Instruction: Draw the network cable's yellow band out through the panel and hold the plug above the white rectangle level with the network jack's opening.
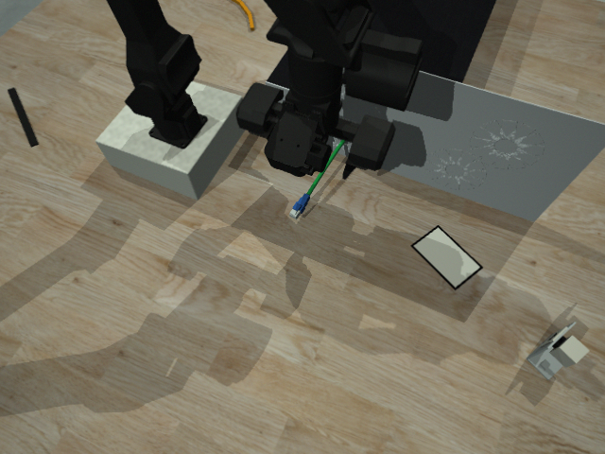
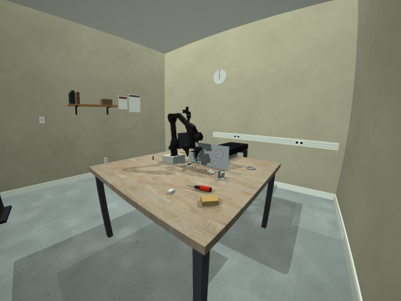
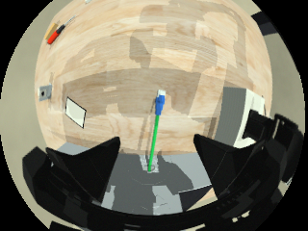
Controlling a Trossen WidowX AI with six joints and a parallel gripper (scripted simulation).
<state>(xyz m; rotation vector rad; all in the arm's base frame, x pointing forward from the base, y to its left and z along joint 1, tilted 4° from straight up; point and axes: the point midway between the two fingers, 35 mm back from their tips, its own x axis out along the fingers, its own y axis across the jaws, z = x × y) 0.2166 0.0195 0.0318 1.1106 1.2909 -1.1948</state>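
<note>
Now: the blue plug 90 mm below my hand and 30 mm to the right of it. Round my hand: screwdriver (360 mm ahead, 320 mm to the right, 100 mm below); then orange cable (370 mm behind, 330 mm to the left, 110 mm below); then white rectangle (210 mm ahead, 110 mm below).
</note>
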